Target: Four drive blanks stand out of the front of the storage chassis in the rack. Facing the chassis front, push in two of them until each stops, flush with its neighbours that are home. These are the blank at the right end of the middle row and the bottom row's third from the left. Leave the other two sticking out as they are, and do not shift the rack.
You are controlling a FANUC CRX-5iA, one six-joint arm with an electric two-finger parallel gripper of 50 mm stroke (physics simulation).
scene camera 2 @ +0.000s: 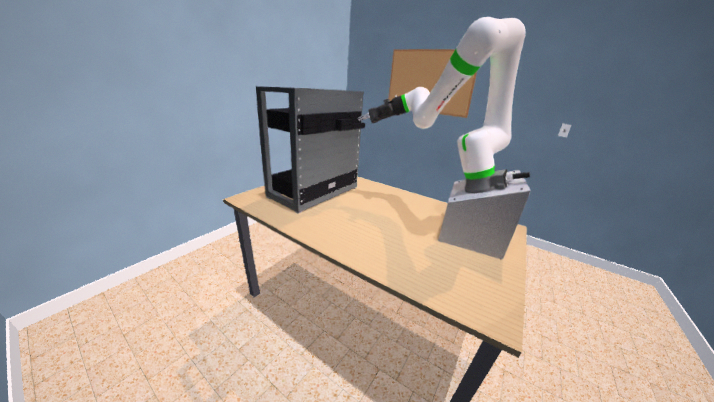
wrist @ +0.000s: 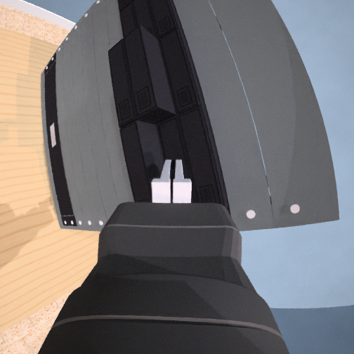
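Seen in the pictures: gripper, fingertip midpoint: (scene camera 2: 358, 119); arm's base, link origin: (scene camera 2: 482, 187).
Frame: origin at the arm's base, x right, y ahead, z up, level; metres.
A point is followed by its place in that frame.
The storage chassis (scene camera 2: 320, 123) {x -0.311, y 0.717, z 0.193 m} sits in the upper part of the rack (scene camera 2: 327, 155) {x -0.243, y 0.735, z 0.020 m} (wrist: 90, 115). My gripper (scene camera 2: 361, 119) {x -0.028, y 0.712, z 0.199 m} (wrist: 173, 169) is shut and empty, its tips at the right end of the middle row. The blank (wrist: 171, 140) there looks about level with the top row beside it; the fingers partly cover it, and contact is unclear. The bottom row's third blank from the left (wrist: 118, 82) sticks out. The middle row's third blank (wrist: 143, 75) sticks out furthest. The bottom row's right-end blank (wrist: 133, 160) also sticks out, close beside the fingers.
The rack stands at the far end of the wooden table (scene camera 2: 320, 240) {x -0.531, y 0.472, z -0.253 m}. A black unit with a pale label (scene camera 2: 332, 185) {x -0.196, y 0.738, z -0.166 m} (wrist: 53, 135) is at the rack's bottom. The arm's grey pedestal (scene camera 2: 482, 217) {x -0.122, y -0.053, z -0.084 m} stands at the table's other end. A cork board (scene camera 2: 420, 70) hangs on the wall.
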